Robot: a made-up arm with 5 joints. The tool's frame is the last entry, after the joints. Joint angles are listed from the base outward. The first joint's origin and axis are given. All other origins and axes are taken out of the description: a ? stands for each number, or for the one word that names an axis. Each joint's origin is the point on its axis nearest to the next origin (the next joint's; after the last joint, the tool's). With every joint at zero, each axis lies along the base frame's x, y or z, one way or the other. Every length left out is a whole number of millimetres.
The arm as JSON. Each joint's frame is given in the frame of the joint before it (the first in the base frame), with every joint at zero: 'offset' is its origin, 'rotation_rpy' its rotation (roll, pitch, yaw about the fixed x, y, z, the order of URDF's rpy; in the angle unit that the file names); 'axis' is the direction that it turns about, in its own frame. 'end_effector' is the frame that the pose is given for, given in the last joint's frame.
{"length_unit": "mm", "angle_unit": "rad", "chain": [
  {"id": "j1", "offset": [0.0, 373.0, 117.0], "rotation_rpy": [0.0, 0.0, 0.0], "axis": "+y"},
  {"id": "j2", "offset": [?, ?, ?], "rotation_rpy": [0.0, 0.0, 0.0], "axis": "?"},
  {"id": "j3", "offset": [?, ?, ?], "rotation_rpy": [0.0, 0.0, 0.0], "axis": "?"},
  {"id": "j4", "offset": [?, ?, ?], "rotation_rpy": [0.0, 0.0, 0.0], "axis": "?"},
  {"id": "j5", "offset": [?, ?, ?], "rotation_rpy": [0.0, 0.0, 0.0], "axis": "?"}
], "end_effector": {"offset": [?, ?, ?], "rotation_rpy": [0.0, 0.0, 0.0]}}
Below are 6 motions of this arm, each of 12 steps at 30 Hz.
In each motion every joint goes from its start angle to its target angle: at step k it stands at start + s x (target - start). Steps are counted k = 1, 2, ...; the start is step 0. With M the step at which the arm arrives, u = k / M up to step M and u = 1 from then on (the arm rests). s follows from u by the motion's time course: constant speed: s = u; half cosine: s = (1 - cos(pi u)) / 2; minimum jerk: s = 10 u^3 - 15 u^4 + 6 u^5.
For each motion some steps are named. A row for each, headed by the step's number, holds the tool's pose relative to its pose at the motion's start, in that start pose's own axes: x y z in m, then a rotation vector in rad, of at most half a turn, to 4 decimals.
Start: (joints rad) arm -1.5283 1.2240 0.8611 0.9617 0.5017
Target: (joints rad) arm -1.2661 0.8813 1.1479 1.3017 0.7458
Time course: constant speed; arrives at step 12
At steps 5, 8, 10, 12:
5: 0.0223 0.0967 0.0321 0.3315 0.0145 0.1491
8: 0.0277 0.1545 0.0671 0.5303 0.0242 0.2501
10: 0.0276 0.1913 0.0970 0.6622 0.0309 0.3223
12: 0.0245 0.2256 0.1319 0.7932 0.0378 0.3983

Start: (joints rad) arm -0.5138 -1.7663 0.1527 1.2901 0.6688
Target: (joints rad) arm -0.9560 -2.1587 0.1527 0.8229 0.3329
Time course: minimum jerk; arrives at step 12
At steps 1, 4, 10, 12:
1: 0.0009 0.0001 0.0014 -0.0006 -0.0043 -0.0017
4: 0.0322 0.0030 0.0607 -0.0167 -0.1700 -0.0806
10: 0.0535 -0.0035 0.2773 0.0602 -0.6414 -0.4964
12: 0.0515 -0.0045 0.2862 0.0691 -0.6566 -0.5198

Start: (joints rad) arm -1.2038 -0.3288 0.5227 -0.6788 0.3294
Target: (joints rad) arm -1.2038 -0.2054 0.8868 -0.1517 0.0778
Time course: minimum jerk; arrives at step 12
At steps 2, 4, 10, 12:
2: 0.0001 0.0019 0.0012 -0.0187 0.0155 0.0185
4: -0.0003 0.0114 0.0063 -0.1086 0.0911 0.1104
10: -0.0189 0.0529 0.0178 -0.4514 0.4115 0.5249
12: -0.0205 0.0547 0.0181 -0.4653 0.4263 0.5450

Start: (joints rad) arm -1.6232 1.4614 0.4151 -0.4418 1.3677
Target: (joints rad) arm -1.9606 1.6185 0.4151 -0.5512 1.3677
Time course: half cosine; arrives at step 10
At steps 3, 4, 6, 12:
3: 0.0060 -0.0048 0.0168 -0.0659 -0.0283 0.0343
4: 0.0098 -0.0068 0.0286 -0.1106 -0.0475 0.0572
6: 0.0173 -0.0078 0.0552 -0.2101 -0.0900 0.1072
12: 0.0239 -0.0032 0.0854 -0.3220 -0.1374 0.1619

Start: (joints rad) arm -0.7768 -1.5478 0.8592 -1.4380 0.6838
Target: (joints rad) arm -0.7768 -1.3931 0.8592 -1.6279 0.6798
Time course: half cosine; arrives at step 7
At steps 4, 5, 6, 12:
4: 0.0394 -0.0124 0.0209 -0.0078 -0.0896 0.0029
5: 0.0522 -0.0156 0.0279 -0.0085 -0.1191 0.0040
6: 0.0610 -0.0176 0.0328 -0.0085 -0.1395 0.0047
12: 0.0641 -0.0182 0.0345 -0.0084 -0.1468 0.0049

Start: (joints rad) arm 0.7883 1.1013 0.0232 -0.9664 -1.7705
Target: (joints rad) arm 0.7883 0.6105 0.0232 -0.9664 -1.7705
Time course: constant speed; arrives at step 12
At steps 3, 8, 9, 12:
3: -0.0286 -0.0030 0.0152 0.0016 0.1198 0.0266
8: -0.0713 -0.0097 0.0477 0.0043 0.3194 0.0710
9: -0.0790 -0.0112 0.0552 0.0049 0.3593 0.0799
12: -0.1001 -0.0163 0.0794 0.0065 0.4791 0.1065

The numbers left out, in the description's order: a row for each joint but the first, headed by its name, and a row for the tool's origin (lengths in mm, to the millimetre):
j2: xyz 74.0 0.0 63.0, axis +z
j3: xyz -167.0 115.0 0.0, axis +y
j4: xyz -233.0 0.0 -79.0, axis +z
j5: xyz 210.0 38.0 0.0, axis +x
tool: xyz 0.0 -79.0 -31.0

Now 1 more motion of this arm.
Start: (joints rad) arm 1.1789 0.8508 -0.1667 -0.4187 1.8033
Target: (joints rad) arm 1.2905 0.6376 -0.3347 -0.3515 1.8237
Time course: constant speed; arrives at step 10
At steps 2, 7, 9, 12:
2: 0.0041 -0.0013 -0.0136 0.0192 -0.0275 0.0205
7: 0.0175 -0.0039 -0.0456 0.0564 -0.0958 0.0739
9: 0.0241 -0.0047 -0.0575 0.0670 -0.1229 0.0959
12: 0.0276 -0.0051 -0.0632 0.0713 -0.1363 0.1069

